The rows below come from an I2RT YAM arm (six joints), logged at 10 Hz.
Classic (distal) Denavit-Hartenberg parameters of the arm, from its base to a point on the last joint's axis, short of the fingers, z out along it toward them. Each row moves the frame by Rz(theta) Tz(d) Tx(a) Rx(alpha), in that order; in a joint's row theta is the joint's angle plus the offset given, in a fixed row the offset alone. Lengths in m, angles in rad.
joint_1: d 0.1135, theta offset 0, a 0.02, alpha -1.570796
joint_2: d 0, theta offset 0, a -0.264, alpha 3.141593
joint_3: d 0, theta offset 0.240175, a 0.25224, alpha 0
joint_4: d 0, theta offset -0.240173, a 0.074, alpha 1.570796
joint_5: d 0, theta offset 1.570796, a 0, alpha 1.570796
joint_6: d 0.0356, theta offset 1.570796, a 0, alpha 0
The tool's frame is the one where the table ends.
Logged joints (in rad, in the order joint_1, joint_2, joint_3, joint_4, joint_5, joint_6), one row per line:
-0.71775, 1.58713, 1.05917, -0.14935, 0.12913, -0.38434
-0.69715, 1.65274, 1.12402, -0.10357, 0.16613, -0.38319
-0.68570, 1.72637, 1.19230, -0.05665, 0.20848, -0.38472
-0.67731, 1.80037, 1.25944, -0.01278, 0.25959, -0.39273
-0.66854, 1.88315, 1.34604, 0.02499, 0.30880, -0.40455
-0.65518, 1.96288, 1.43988, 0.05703, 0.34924, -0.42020
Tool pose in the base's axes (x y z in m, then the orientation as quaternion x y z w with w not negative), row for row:
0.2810, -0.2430, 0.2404, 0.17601, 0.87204, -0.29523, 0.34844
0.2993, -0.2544, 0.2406, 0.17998, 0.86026, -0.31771, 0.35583
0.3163, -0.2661, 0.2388, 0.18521, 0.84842, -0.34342, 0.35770
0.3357, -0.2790, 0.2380, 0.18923, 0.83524, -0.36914, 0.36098
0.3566, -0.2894, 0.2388, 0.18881, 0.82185, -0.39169, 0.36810
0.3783, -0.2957, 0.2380, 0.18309, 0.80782, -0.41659, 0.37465
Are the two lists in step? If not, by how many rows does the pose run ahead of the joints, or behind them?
The pose runs 1 row ahead of the joints: the pose in row i belongs to the joints in row i + 1.
